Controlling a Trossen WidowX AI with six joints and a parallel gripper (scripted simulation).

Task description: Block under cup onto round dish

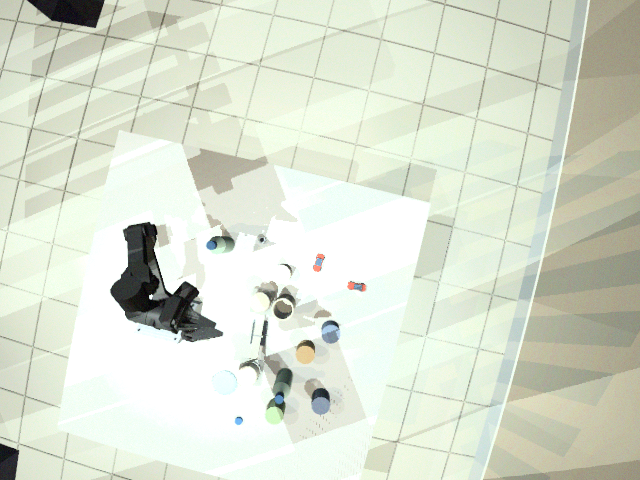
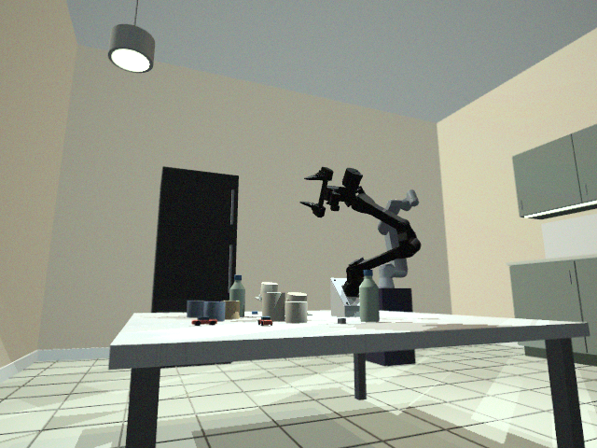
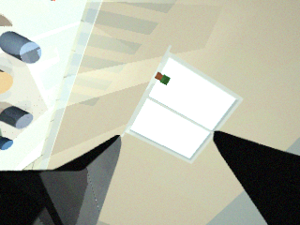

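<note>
Right now my gripper tip is 43 cm above the pale grey block, 3 cm to the left of it and 1 cm short of it. From my gripper tip the other things lie so: cream cup: 36 cm below, 30 cm to the right, 4 cm ahead; small balance: 45 cm below, 16 cm to the right, 3 cm ahead; orange cup: 43 cm below, 21 cm ahead, 16 cm to the right.
</note>
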